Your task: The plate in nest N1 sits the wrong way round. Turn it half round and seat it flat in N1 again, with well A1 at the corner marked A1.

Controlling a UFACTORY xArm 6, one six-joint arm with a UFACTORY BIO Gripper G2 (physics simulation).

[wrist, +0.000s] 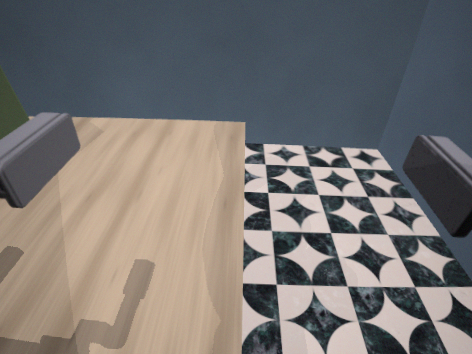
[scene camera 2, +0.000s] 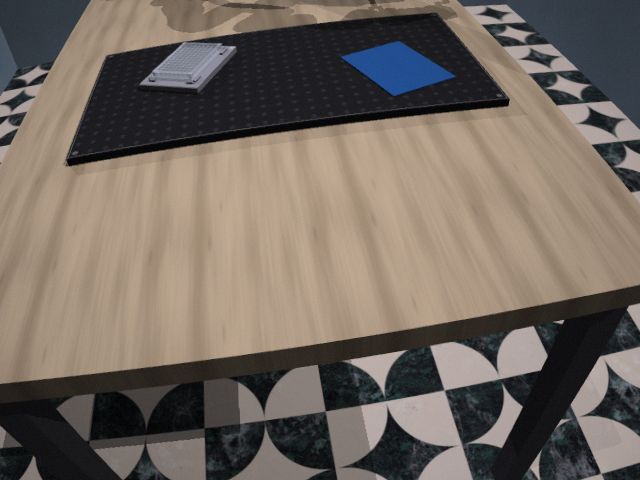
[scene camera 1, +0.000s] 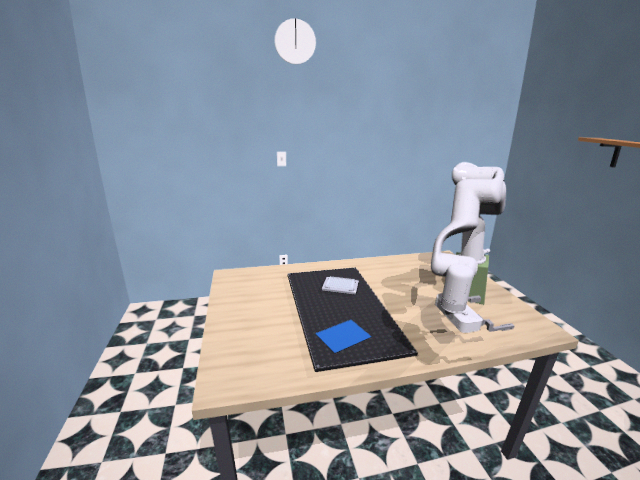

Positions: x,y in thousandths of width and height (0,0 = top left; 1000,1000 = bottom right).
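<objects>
Distances from the lens: a clear well plate (scene camera 2: 296,126) at 1.01 m from the lens; a grey nest (scene camera 2: 268,180) at 0.96 m from the lens; a flat blue sheet (scene camera 2: 620,143) at 0.95 m from the lens.
</objects>
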